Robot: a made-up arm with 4 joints. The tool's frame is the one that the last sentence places.
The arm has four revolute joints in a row. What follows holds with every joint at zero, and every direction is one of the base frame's. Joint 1 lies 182.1 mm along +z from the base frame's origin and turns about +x. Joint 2 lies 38.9 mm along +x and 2.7 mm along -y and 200.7 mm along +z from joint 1 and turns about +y. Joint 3 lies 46.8 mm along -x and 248.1 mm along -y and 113.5 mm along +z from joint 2 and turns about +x. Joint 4 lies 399.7 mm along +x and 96.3 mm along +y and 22.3 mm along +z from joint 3 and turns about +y. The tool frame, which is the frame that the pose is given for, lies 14 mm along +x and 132.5 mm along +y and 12.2 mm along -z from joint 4; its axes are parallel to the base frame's.
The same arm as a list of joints. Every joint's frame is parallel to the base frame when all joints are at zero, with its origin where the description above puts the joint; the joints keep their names.
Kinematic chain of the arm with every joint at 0, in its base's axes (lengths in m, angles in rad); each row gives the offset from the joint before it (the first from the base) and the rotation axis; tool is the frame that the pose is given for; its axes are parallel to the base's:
joint 1: xyz 0 0 0.1821 axis +x
joint 2: xyz 0.0389 -0.0027 0.2007 axis +y
joint 3: xyz -0.0468 -0.2481 0.1135 axis +x
joint 4: xyz 0.3997 0.0963 0.0223 axis +y
tool: xyz 0.014 0.1325 -0.0122

